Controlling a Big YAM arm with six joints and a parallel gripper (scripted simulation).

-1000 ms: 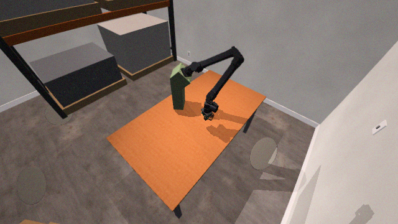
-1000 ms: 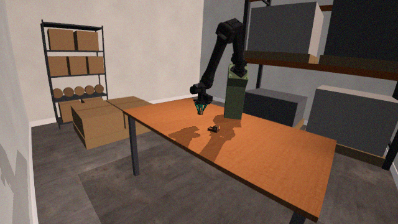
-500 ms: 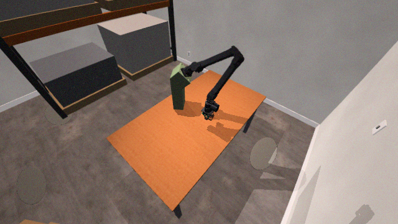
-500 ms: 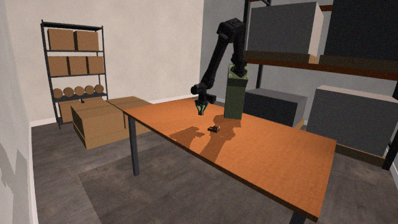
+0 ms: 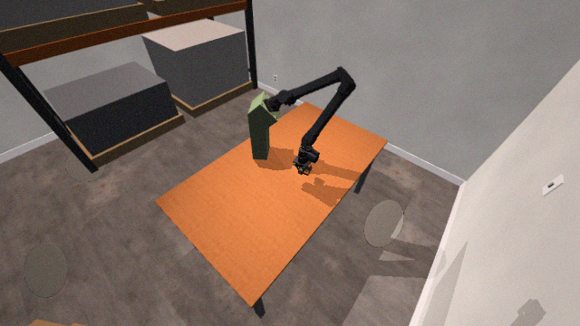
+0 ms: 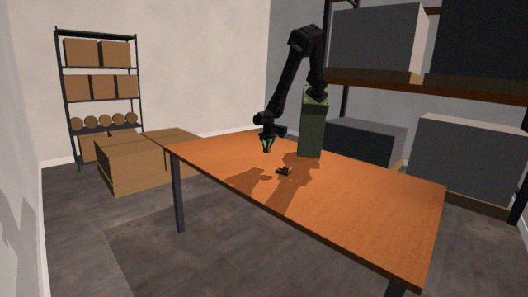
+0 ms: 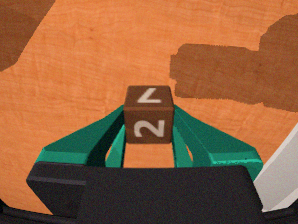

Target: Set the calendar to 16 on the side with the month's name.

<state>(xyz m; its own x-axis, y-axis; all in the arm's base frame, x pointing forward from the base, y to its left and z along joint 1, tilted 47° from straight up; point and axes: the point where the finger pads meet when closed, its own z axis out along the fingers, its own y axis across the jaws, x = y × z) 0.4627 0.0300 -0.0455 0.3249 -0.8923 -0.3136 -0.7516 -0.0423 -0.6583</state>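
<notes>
The dark calendar tray lies 50 mm behind my hand, 100 mm to the left of it and 110 mm below it. The rest, counted from my hand: brown calendar cube: 10 mm below.
</notes>
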